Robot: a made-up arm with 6 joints. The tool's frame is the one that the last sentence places. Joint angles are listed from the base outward.
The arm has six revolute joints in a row. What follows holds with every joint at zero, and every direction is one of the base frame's. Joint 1 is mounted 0.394 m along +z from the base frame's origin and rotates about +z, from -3.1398 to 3.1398 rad. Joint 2 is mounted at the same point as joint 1 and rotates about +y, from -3.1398 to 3.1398 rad. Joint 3 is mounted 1.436 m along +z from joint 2 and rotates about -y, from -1.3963 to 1.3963 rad. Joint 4 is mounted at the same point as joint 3 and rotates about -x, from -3.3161 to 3.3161 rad. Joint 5 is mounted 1.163 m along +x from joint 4 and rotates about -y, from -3.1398 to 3.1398 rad. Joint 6 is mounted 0.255 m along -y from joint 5 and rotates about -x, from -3.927 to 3.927 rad. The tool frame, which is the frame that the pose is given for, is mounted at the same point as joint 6; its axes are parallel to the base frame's.
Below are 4 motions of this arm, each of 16 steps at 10 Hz.
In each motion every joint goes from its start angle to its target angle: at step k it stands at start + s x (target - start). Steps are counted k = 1, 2, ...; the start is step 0. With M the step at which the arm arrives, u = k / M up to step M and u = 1 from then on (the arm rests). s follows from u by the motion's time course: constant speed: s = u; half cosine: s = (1 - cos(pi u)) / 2; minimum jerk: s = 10 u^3 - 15 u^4 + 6 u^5.
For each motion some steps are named. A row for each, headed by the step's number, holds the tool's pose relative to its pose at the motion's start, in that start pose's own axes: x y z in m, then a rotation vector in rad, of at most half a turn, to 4 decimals.
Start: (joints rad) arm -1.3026 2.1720 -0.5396 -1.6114 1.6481 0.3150
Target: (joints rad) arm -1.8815 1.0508 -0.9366 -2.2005 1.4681 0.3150
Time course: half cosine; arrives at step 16
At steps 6, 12, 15, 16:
6: 0.0402 -0.1567 0.3175 0.1879 0.3129 -0.1957
12: 0.2423 -0.5876 0.6086 0.4882 0.9066 -0.5732
15: 0.2869 -0.7073 0.6242 0.5602 1.0594 -0.6743
16: 0.2897 -0.7156 0.6245 0.5652 1.0702 -0.6815

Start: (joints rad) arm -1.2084 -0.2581 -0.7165 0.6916 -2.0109 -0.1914
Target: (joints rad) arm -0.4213 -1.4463 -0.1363 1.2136 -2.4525 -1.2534
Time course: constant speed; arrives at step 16
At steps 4, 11, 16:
4: -0.0058 -0.1337 -0.4768 0.4879 -0.3526 0.0376
11: 0.6557 -0.4012 -1.1012 1.2315 -0.7484 0.6100
16: 1.4609 -0.5742 -1.0175 1.5407 -0.6230 1.3083

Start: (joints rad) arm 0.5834 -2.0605 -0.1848 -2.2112 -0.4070 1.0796
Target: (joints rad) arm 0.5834 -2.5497 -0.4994 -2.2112 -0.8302 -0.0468
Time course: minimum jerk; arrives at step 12
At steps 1, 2, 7, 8, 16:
1: -0.0030 0.0015 -0.0005 0.0054 0.0007 0.0027
2: -0.0208 0.0102 -0.0033 0.0380 0.0052 0.0186
7: -0.3855 0.1268 -0.0867 0.6805 0.2137 0.2901
8: -0.4650 0.1370 -0.1112 0.8156 0.2880 0.3315
16: -0.5843 0.1417 -0.1526 1.0159 0.4194 0.3768

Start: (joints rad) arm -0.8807 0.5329 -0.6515 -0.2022 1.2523 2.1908
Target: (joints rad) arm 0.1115 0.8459 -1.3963 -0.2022 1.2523 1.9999
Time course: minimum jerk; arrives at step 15
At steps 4, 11, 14, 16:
4: -0.1015 -0.0016 0.1259 -0.0017 -0.1689 0.0454
11: -0.7437 -0.0693 0.2547 -0.3633 -1.0886 0.3193
14: -0.8003 -0.1001 0.2036 -0.4750 -1.1977 0.3548
16: -0.8013 -0.1009 0.2024 -0.4777 -1.2000 0.3555

